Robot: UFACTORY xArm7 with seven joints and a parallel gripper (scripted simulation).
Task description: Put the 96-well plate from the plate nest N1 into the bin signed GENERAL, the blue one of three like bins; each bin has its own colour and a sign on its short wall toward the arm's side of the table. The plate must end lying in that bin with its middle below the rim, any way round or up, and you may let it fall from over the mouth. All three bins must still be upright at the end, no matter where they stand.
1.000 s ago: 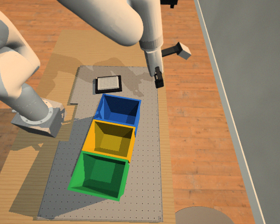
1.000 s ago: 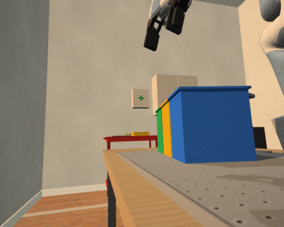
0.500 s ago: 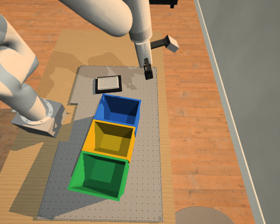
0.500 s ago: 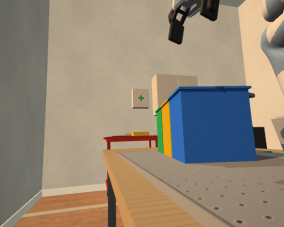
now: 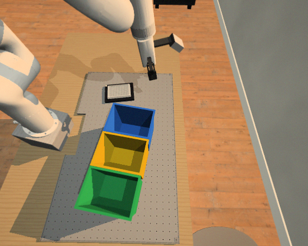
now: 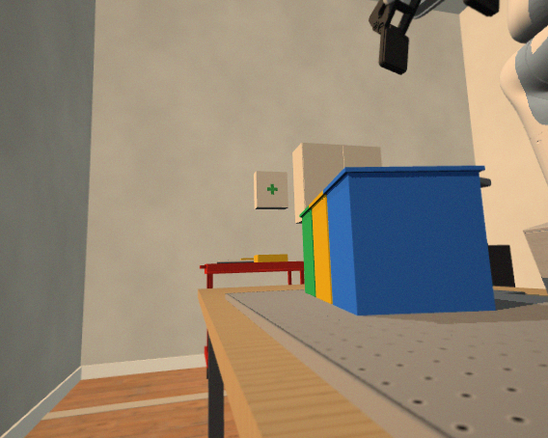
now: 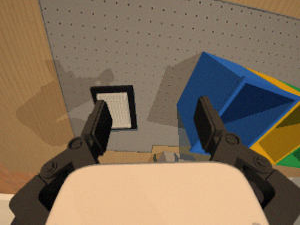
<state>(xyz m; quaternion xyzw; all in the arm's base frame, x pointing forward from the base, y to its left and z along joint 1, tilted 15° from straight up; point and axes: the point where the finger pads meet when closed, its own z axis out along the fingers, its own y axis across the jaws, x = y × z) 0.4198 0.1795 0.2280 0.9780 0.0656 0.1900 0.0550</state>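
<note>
Now: the 96-well plate 18 cm behind my hand, 8 cm to the left of it and 24 cm below it. The rest, counted from my hand: yellow bin 12 cm behind, 31 cm to the right, 17 cm below; then blue bin 9 cm behind, 18 cm to the right, 17 cm below; then black plate nest 18 cm behind, 8 cm to the left, 26 cm below.
</note>
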